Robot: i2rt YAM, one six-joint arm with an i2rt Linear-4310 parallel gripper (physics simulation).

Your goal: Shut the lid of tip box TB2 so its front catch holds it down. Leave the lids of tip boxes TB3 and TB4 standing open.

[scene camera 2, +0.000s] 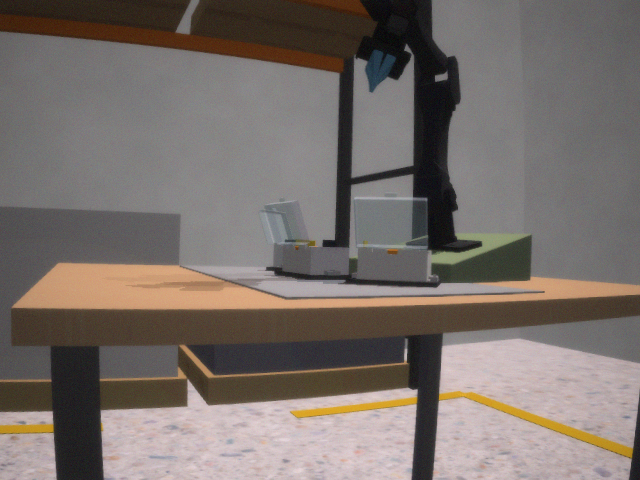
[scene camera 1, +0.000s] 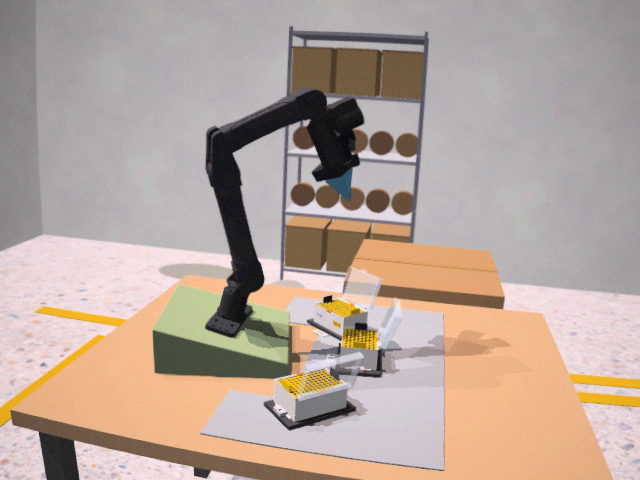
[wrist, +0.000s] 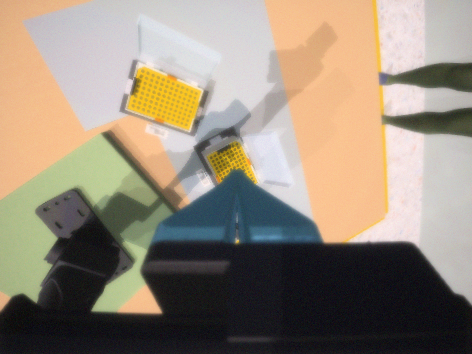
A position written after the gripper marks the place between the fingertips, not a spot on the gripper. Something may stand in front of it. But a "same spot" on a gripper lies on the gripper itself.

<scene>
gripper: scene camera 2; scene camera 1; wrist 236,177
same spot on gripper: (scene camera 2: 376,72) = (scene camera 1: 350,186)
</scene>
